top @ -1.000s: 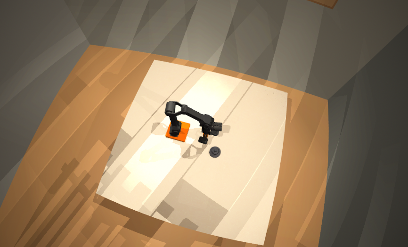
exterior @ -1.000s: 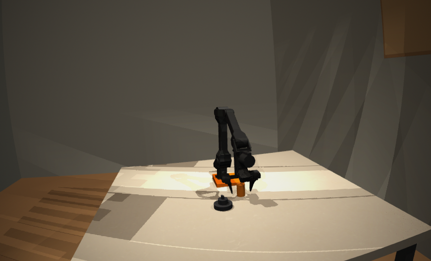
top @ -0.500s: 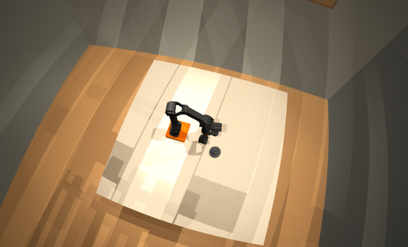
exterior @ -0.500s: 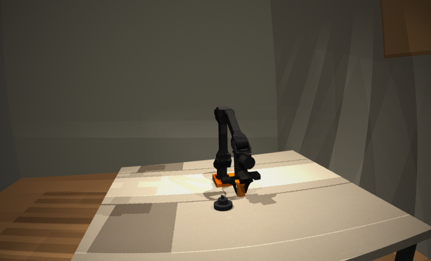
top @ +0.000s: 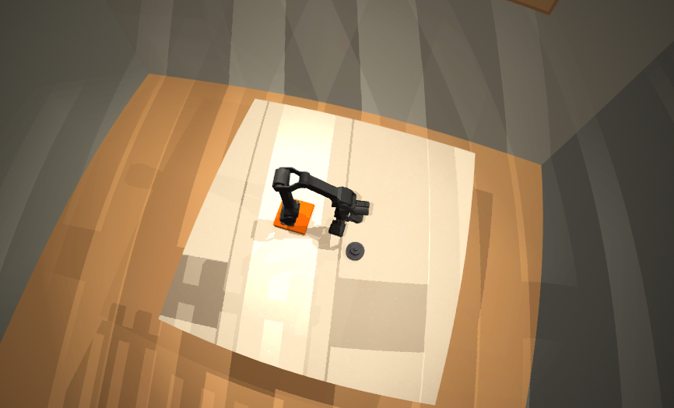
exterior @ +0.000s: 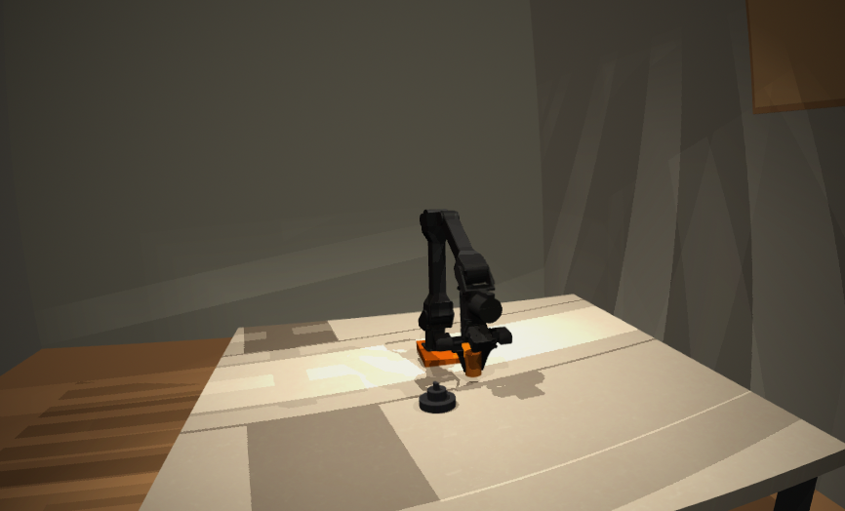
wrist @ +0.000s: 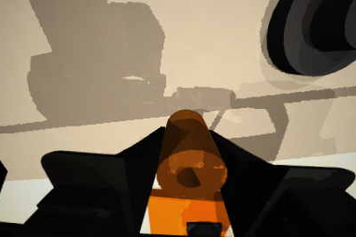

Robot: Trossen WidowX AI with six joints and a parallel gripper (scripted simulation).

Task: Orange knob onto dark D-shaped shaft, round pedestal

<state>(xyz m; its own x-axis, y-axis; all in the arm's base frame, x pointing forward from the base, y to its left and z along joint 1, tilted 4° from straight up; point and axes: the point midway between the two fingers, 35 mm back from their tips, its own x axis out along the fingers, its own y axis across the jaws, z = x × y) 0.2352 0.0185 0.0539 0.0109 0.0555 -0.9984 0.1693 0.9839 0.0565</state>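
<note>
Now: gripper tip 8 cm short of the dark round pedestal and 12 cm to the left of it. Also, from my gripper tip: orange knob (2 cm above).
</note>
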